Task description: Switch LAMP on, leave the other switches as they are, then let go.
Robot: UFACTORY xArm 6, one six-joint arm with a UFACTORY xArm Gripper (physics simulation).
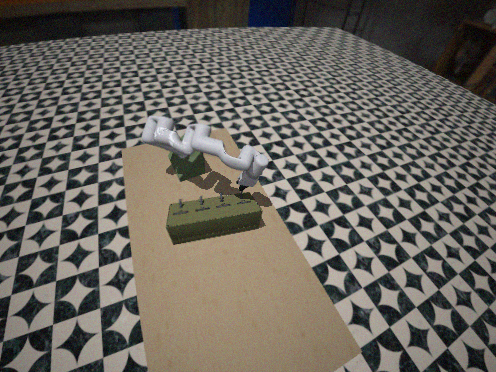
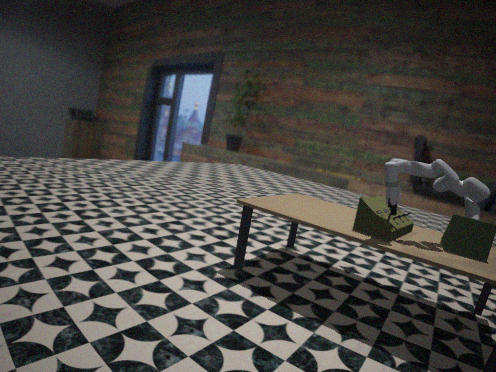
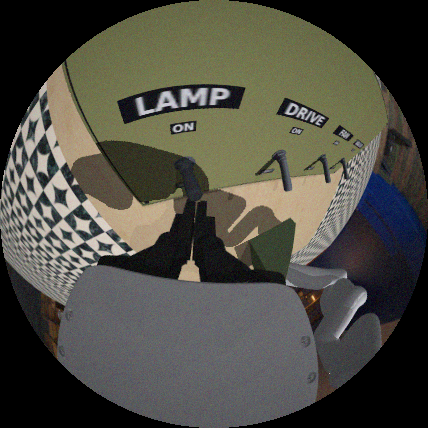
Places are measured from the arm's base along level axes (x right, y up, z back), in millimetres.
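Pixels of known places: gripper, fingertip midpoint: (image 1: 240, 189) (image 2: 393, 214) (image 3: 195, 214); arm's base, origin of the base link: (image 2: 470, 230) (image 3: 282, 272).
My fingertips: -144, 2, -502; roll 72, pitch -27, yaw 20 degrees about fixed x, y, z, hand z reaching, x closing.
Ahead of a thing's pixels: the offset from my fingertips to its top centre, as dx, dy, dz. "spot": to the spot under its first point. Level surfaces: height alone.
The green switch box (image 1: 215, 223) (image 2: 374, 220) (image 3: 220, 45) stands on the table, with a row of toggle switches on its sloped face. The LAMP switch {+9, +4, -21} (image 3: 188, 179) is at the end of the row, below its LAMP label {+32, -5, -86} (image 3: 182, 101) and ON mark {spot: +25, -23, -64} (image 3: 183, 127); its lever points away from ON, toward my gripper. The DRIVE lever {+118, -10, +31} (image 3: 283, 170) also points away from its ON mark. My gripper (image 1: 242, 190) (image 2: 392, 211) (image 3: 195, 214) is shut and empty, its fingertips right at the tip of the LAMP lever; whether they touch cannot be told.
The wooden table {dy -142} (image 1: 225, 300) (image 2: 300, 206) carries the box. A dark green block (image 1: 189, 167) (image 2: 467, 239) (image 3: 275, 250) stands near the arm's base. The FAN lever {+231, -10, +71} (image 3: 325, 168) and one more lever {+344, -10, +111} (image 3: 343, 168) stand farther along the row. The arm's shadow falls over the LAMP end.
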